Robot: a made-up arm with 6 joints.
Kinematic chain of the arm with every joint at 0, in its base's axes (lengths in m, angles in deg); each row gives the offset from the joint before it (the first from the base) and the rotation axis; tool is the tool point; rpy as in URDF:
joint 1: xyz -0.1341 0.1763 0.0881 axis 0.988 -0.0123 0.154
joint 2: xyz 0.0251 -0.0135 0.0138 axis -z
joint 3: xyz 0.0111 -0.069 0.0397 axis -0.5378 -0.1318 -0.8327
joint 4: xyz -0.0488 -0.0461 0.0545 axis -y
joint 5: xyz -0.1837 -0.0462 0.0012 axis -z
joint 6: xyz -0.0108 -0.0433 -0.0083 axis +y
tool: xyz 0.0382 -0.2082 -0.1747 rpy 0 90 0
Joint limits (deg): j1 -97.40..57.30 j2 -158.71..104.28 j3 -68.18..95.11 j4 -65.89..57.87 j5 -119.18..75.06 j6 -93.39..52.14
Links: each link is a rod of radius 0.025 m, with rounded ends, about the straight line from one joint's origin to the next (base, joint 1, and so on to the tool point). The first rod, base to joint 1, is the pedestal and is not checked.
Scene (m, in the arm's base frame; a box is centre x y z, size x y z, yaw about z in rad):
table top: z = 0
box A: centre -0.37 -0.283 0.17 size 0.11 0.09 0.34 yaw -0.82
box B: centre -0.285 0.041 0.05 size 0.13 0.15 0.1 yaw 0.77
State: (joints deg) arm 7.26 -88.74 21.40 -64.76 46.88 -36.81
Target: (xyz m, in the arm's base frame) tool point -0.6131 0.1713 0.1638
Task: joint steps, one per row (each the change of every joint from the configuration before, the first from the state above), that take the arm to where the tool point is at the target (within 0.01 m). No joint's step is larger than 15 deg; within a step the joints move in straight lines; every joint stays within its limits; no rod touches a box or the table.
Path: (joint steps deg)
1: -10.24 7.64 14.64 3.68 7.75 7.38
2: -10.24 7.63 14.64 3.68 7.75 7.39
3: 1.71 11.62 2.94 6.91 3.17 1.27
4: 1.70 11.62 2.94 6.90 3.17 1.26
5: 1.71 11.62 2.94 6.91 3.17 1.27
6: 1.71 11.61 2.95 6.90 3.17 1.27

